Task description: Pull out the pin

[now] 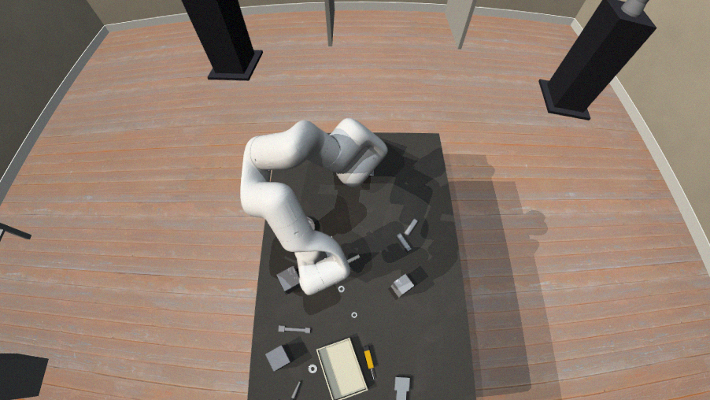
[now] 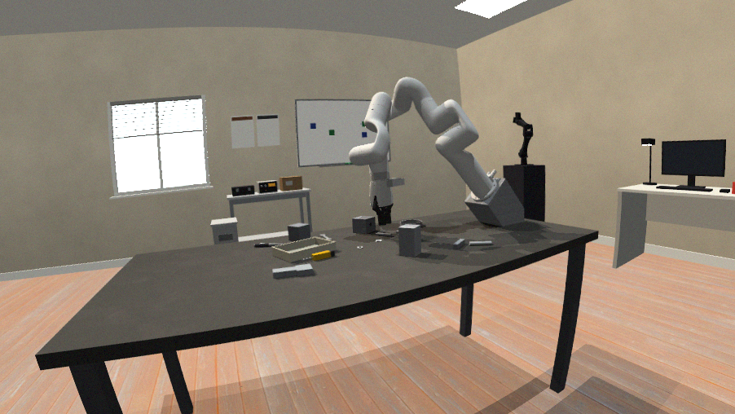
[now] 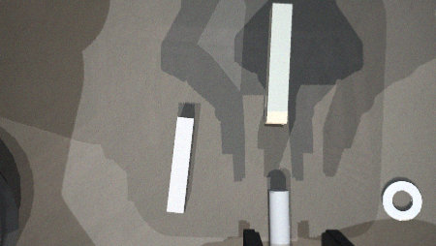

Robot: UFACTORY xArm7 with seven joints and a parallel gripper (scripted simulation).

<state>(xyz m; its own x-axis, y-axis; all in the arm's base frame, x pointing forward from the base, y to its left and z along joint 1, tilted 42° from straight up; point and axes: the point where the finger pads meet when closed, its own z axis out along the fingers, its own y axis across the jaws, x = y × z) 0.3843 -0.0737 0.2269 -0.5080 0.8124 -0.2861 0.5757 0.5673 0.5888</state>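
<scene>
The grey bar lies 70 mm behind my hand and 60 mm below it. From my hand the other things lie so: round dish: 170 mm behind, 120 mm to the right, 60 mm below; then cream bar: 60 mm behind, 90 mm to the left, 60 mm below; then taller grey block: 10 mm ahead, 280 mm to the left, 10 mm below.
</scene>
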